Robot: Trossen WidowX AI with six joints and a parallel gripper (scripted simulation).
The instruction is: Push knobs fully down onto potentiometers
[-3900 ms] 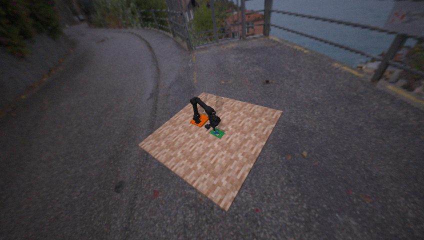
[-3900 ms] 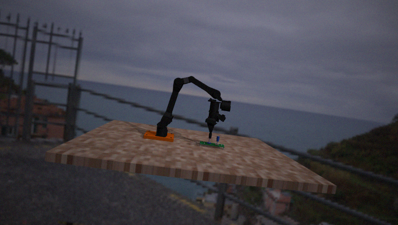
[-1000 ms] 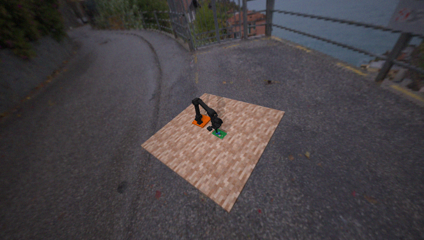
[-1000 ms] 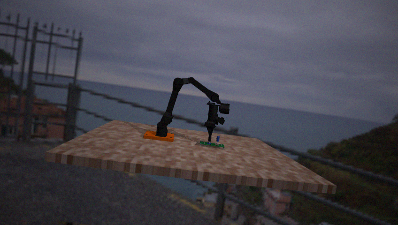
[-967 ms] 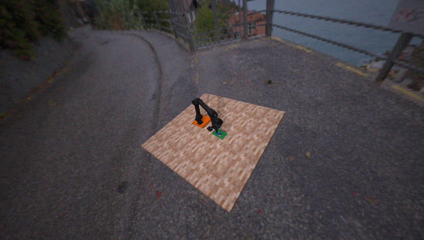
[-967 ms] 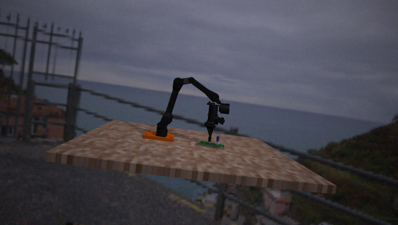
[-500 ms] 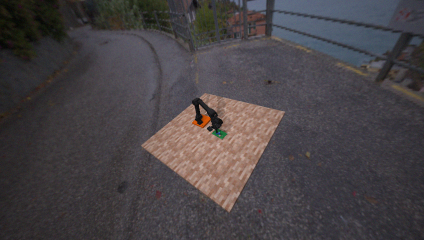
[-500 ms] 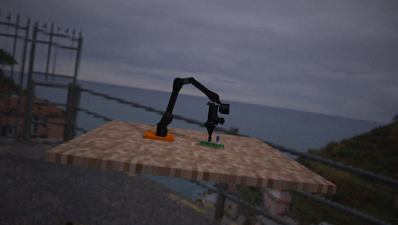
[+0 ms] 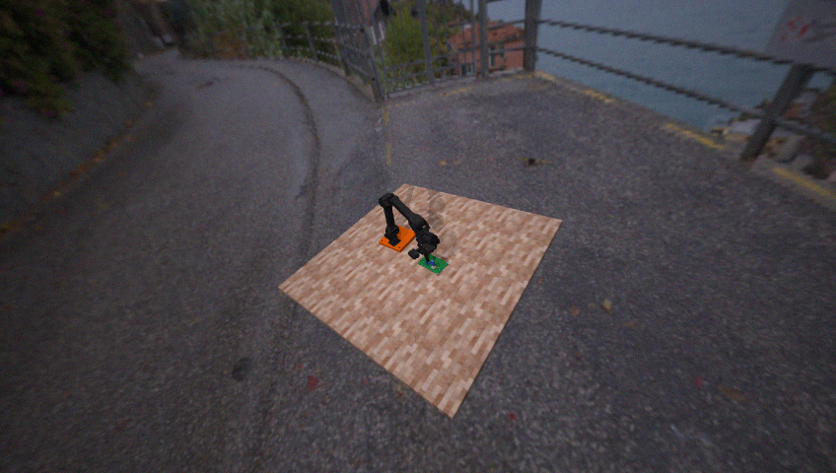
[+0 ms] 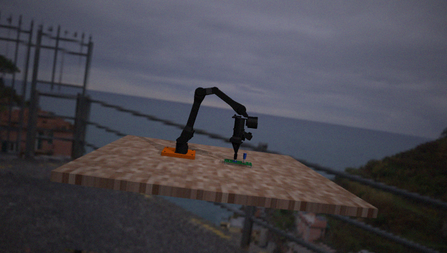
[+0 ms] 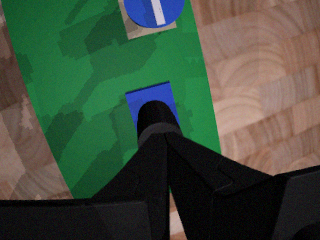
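The blue knob is 50 mm ahead of my gripper tip and 10 mm to the right of it. The rest, counted from my gripper tip: black knob 20 mm below.
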